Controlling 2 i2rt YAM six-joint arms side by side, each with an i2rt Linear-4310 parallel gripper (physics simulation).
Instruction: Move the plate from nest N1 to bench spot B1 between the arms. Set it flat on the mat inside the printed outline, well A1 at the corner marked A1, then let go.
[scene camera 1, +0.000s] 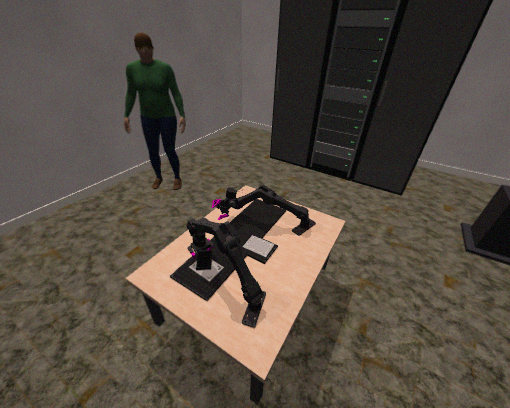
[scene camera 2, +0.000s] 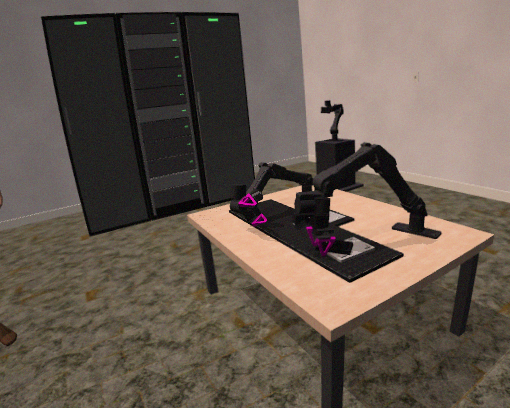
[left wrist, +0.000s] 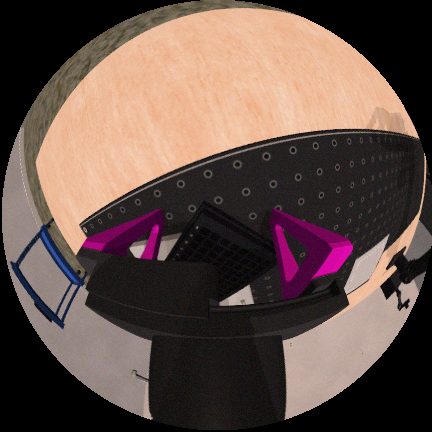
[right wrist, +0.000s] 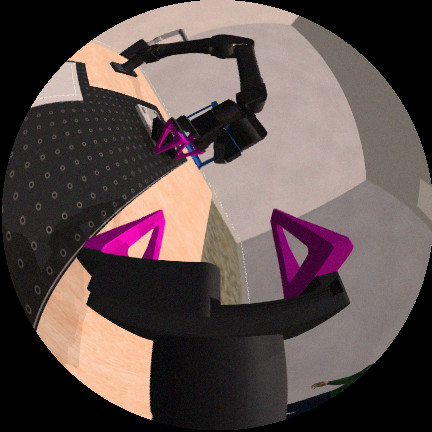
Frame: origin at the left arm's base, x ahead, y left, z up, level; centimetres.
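Where they show: left gripper, fingertip midpoint: (scene camera 1: 200, 254) (scene camera 2: 319, 250) (left wrist: 216, 214) (right wrist: 165, 154); right gripper, fingertip midpoint: (scene camera 1: 215, 213) (scene camera 2: 261, 213) (right wrist: 217, 214); left arm's base at its link origin: (scene camera 1: 254, 307) (scene camera 2: 415, 231) (right wrist: 123, 69); right arm's base at its link origin: (scene camera 1: 303, 227) (left wrist: 396, 256).
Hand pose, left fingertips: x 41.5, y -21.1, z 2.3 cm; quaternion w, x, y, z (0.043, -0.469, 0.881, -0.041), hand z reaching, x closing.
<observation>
Things, the pixels of their top centre, and the offset from my left fingertips. Level surfaces: height alone.
- black well plate at its top centre: (left wrist: 206, 280) (right wrist: 166, 132) (scene camera 2: 334, 243) (scene camera 1: 204, 258) dx -4.5, dy +4.1, dz +2.2 cm
- pale grey base at its top centre: (left wrist: 199, 291) (right wrist: 159, 125) (scene camera 2: 347, 246) (scene camera 1: 206, 266) dx -7.7, dy +7.7, dz +0.7 cm
- B1's pale mat at its surface level: dz -0.9 cm
- long black perforated board at its surface level: dz -1.0 cm
- wooden table at its surface level: dz -2.3 cm
The black well plate (scene camera 1: 204, 262) (scene camera 2: 343, 246) (left wrist: 230, 245) is at nest N1, a pale grey base (scene camera 1: 216, 273) (scene camera 2: 364, 247) (left wrist: 239, 298). It sits turned askew to the base; whether it lies fully flat I cannot tell. My left gripper (scene camera 1: 201, 249) (scene camera 2: 318, 238) (left wrist: 216, 214) is open close by the plate, which shows between its magenta fingers in the left wrist view. My right gripper (scene camera 1: 220, 210) (scene camera 2: 253, 210) (right wrist: 217, 214) is open and empty, far from the plate. B1's pale mat (scene camera 1: 259, 246) (left wrist: 366, 266) (right wrist: 56, 84) carries no plate. The A1 mark is too small to read.
A long black perforated board (scene camera 1: 260, 217) (scene camera 2: 380, 257) (left wrist: 245, 175) runs along the wooden table (scene camera 1: 295, 270) (scene camera 2: 295, 270) beneath both work areas. The left arm (scene camera 1: 242, 270) (scene camera 2: 395, 175) and the right arm (scene camera 1: 285, 200) (scene camera 2: 267, 175) stand on the table. A person (scene camera 1: 152, 95) stands beyond it.
</observation>
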